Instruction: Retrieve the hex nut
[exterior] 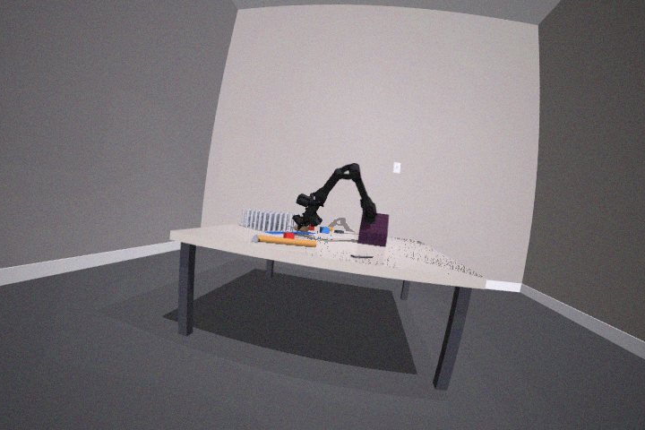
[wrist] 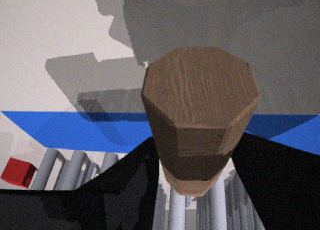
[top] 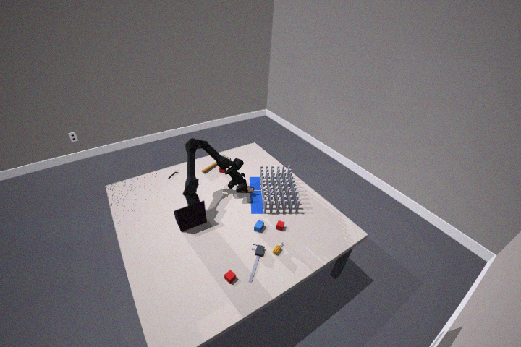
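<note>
Now: gripper tip 60 mm short of the blue taped strip, 20 mm to the left of it and 30 mm above it. From my gripper tip the other things lie so: allen key: 380 mm behind, 470 mm to the left, 30 mm below; yellow piece: 80 mm behind, 490 mm to the right, 20 mm below; blue cube: 90 mm behind, 300 mm to the right, 10 mm below.
</note>
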